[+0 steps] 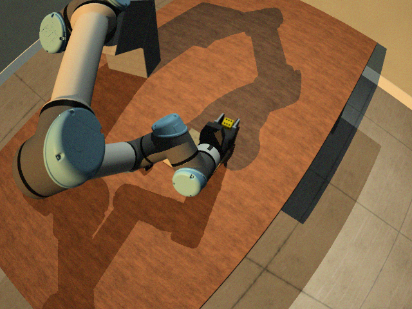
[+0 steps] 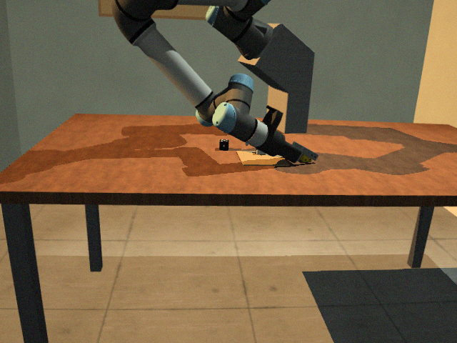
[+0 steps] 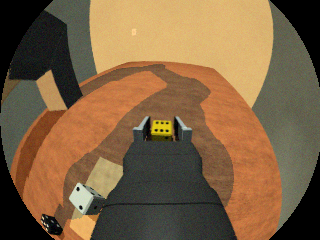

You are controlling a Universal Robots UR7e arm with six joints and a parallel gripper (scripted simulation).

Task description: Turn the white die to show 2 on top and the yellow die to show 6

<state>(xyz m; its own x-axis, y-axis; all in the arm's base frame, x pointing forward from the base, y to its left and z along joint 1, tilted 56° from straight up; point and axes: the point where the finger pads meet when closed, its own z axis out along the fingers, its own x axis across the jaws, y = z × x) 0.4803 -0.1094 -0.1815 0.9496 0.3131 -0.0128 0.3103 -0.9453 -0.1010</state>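
Now: the yellow die 10 mm to the right of my hand and 10 mm below it. Round my hand: white die (60 mm behind, 140 mm to the right, 10 mm below); tan mat (20 mm behind, 140 mm to the right, 20 mm below); black die (120 mm behind, 250 mm to the right, 10 mm below).
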